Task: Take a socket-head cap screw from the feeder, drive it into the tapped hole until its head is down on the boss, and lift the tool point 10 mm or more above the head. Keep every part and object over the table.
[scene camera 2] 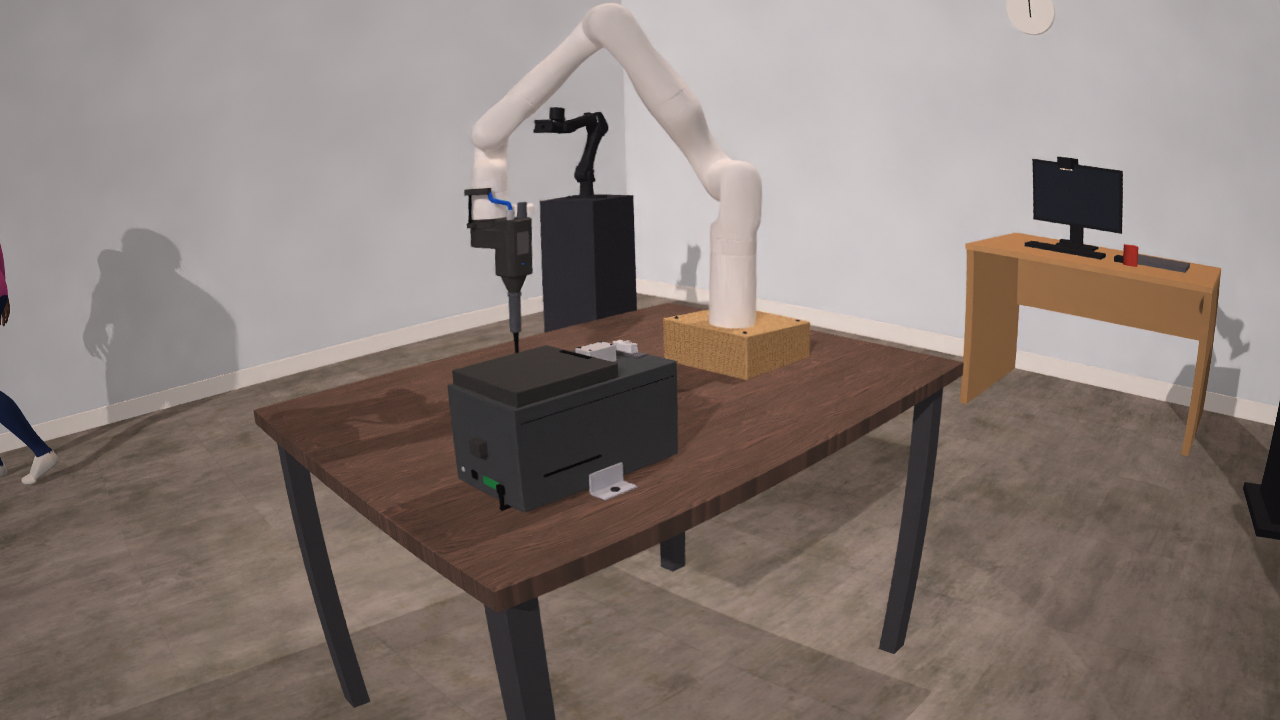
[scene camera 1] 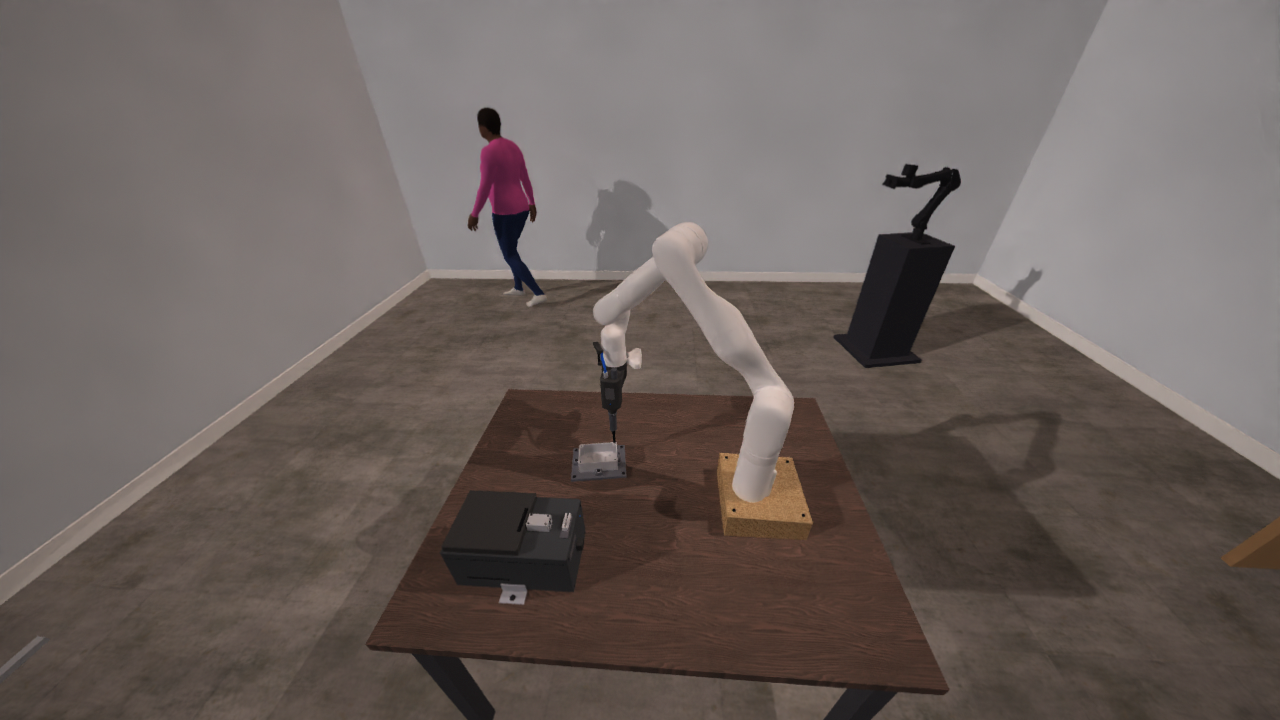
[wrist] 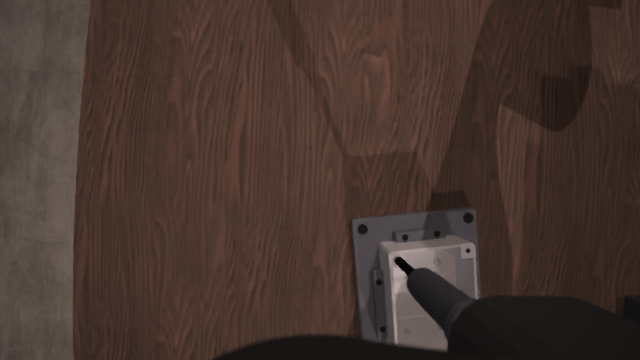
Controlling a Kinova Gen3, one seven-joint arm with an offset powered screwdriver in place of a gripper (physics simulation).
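Observation:
My screwdriver [scene camera 1: 614, 438] [scene camera 2: 516, 347] [wrist: 398, 261] points down, its thin black bit over one corner of an open white box [scene camera 1: 597, 464] [wrist: 417, 325]. In the wrist view the bit's tip overlaps the box's upper left inner corner and covers the boss there; I cannot tell whether it touches. No separate screw can be made out at the tip. Another corner boss [wrist: 468, 250] shows a dark hole. The box sits on a grey fixture plate [scene camera 1: 586, 474] [wrist: 367, 260]. The black feeder [scene camera 1: 487, 519] [scene camera 2: 595, 429] stands nearer scene camera 1, with small light parts on top.
A small light bracket [scene camera 1: 512, 595] [scene camera 2: 611, 485] lies beside the feeder on the wooden table [scene camera 1: 680, 608] [scene camera 2: 769, 429]. The arm's base stands on a tan block [scene camera 1: 765, 521] [scene camera 2: 707, 349]. A person [scene camera 1: 505, 179] and a black pedestal [scene camera 1: 897, 295] [scene camera 2: 588, 259] with another arm are beyond the table.

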